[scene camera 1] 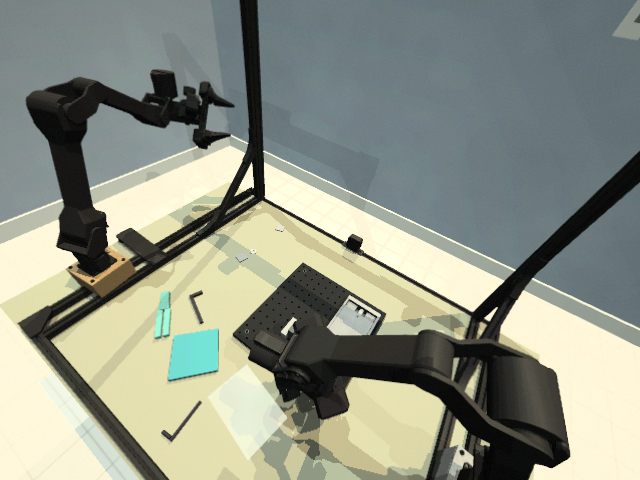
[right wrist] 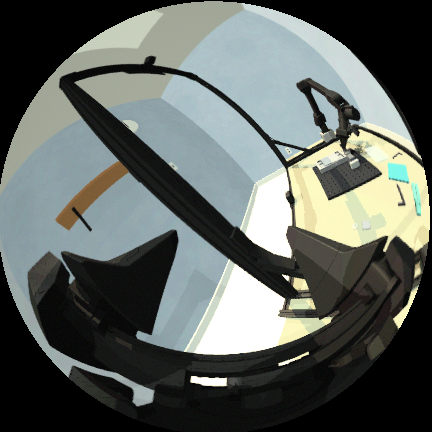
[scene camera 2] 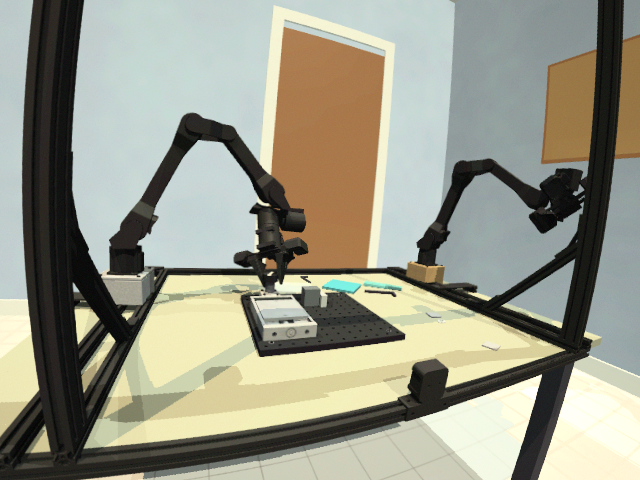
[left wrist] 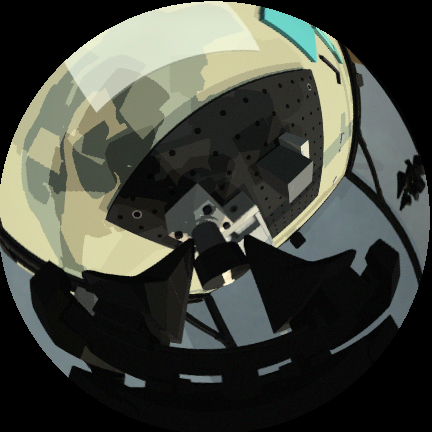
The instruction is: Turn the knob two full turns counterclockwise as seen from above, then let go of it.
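Where they show: left gripper, between the fingertips: point(right wrist: 343, 148) point(scene camera 2: 272, 286) point(left wrist: 218, 241); right gripper, between the fingertips: point(scene camera 1: 232, 120) point(right wrist: 234, 233) point(scene camera 2: 572, 203); left arm's base, origin of its link: point(right wrist: 325, 130) point(scene camera 2: 126, 271); right arm's base, origin of its link: point(scene camera 1: 97, 263) point(scene camera 2: 426, 264).
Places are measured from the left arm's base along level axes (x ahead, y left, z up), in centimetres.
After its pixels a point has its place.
Observation:
The knob point(left wrist: 222, 265) {y 0.9, x 34.1, z 0.4 cm} point(scene camera 2: 270, 279) {y -2.7, x 33.3, z -0.2 cm} is a short black cylinder with a shiny top. It stands on a dark shaft above a light grey block point(left wrist: 181, 212) {y 1.3, x 33.1, z -5.1 cm} at the edge of the black perforated board point(scene camera 1: 276, 310) {y -3.6, x 53.1, z -6.8 cm} point(scene camera 2: 356, 330) {y -18.2, x 49.7, z -6.8 cm} point(left wrist: 197, 150) {y 4.0, x 37.1, z -6.8 cm}. My left gripper point(left wrist: 218, 241) {y -1.1, x 34.2, z -2.3 cm} point(scene camera 2: 272, 282) {y -1.1, x 34.2, z -2.3 cm} points down at it and is shut on the knob, one finger on each side. In scene camera 1 the left arm's wrist hides the knob and the fingers. My right gripper point(scene camera 1: 231, 120) {y -27.6, x 97.4, z 24.1 cm} point(right wrist: 234, 233) {y -27.6, x 97.4, z 24.1 cm} is open and empty, high up and away from the board.
Beside the knob on the board is a light metal housing point(scene camera 1: 354, 320) {y -14.5, x 34.9, z -3.9 cm} point(scene camera 2: 284, 310) {y -13.4, x 35.3, z -3.9 cm}. A grey block point(scene camera 2: 310, 296) {y -3.4, x 43.2, z -4.2 cm} point(left wrist: 285, 165) {y -0.4, x 43.1, z -4.0 cm} stands nearby. A turquoise plate point(scene camera 1: 194, 353) {y 17.4, x 59.1, z -7.1 cm} point(scene camera 2: 341, 285) {y 16.3, x 58.6, z -7.1 cm}, two black angled keys point(scene camera 1: 196, 307) {y 10.2, x 69.4, z -7.2 cm} point(scene camera 1: 183, 422) {y 26.6, x 48.8, z -7.5 cm} and a white sheet point(scene camera 1: 248, 410) {y 16.7, x 40.6, z -7.6 cm} lie on the table.

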